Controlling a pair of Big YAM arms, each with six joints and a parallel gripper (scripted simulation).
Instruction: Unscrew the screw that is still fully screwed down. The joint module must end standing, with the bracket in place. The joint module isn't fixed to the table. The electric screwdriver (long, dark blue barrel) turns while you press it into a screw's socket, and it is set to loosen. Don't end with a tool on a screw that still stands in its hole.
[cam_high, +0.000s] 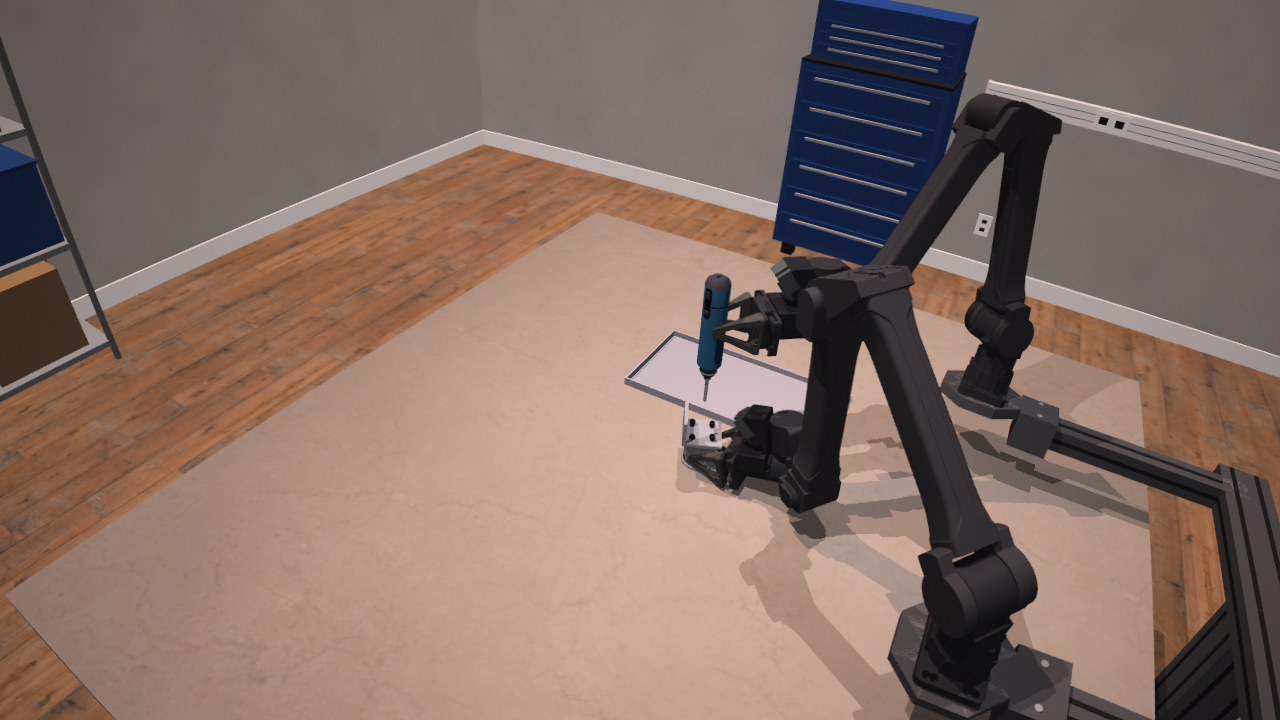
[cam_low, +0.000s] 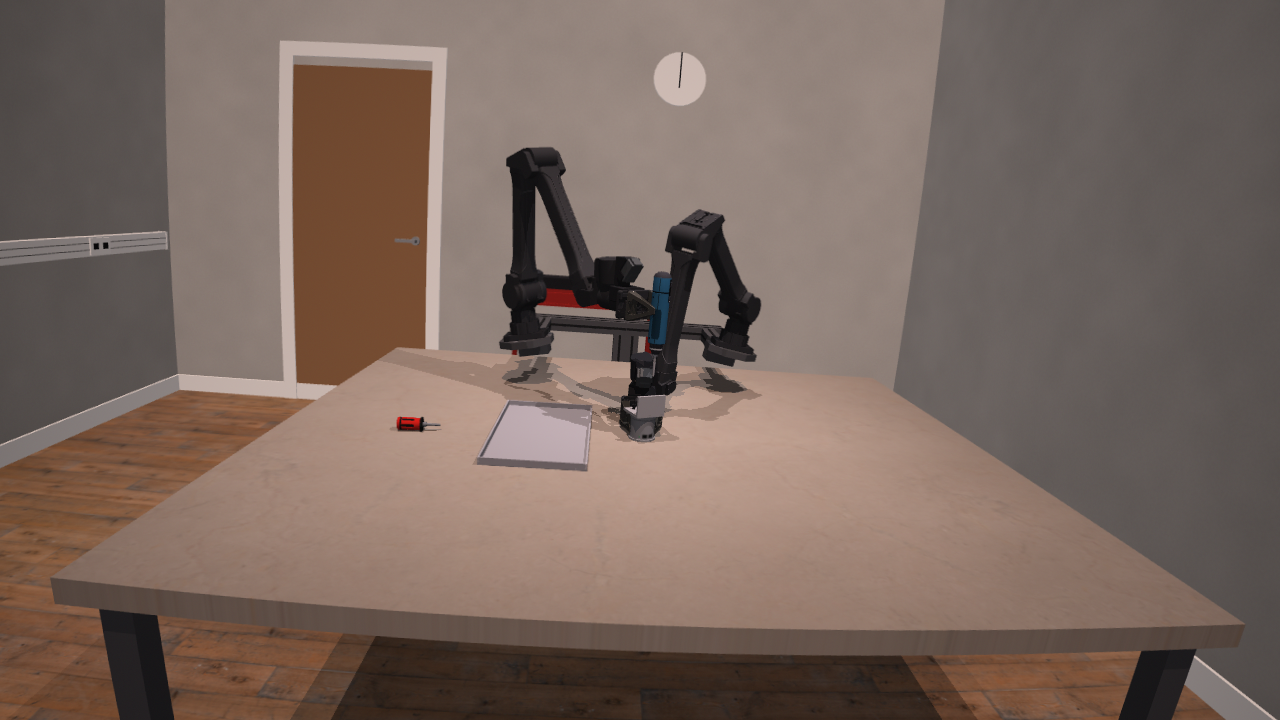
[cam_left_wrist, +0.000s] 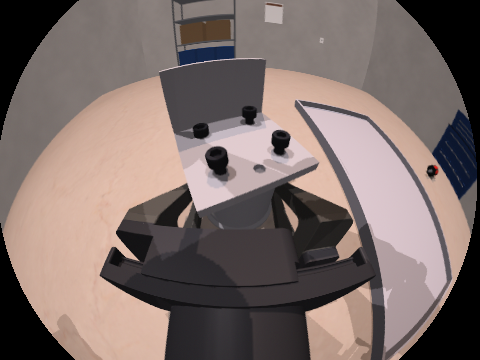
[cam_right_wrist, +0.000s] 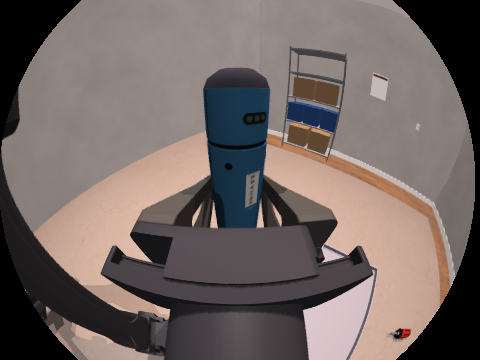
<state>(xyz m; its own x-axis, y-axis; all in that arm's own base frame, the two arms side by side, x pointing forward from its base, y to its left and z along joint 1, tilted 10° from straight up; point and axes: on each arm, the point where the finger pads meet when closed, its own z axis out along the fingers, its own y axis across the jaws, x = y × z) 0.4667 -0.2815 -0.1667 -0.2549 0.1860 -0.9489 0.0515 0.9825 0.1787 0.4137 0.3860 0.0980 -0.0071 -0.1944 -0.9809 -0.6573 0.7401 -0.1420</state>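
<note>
My left hand is 1 cm below the joint module. Round my left hand: flat grey tray: 23 cm to the right, 2 cm below; then red-handled screwdriver: 51 cm to the right, 1 cm below; then grey l-shaped bracket: 5 cm above.
</note>
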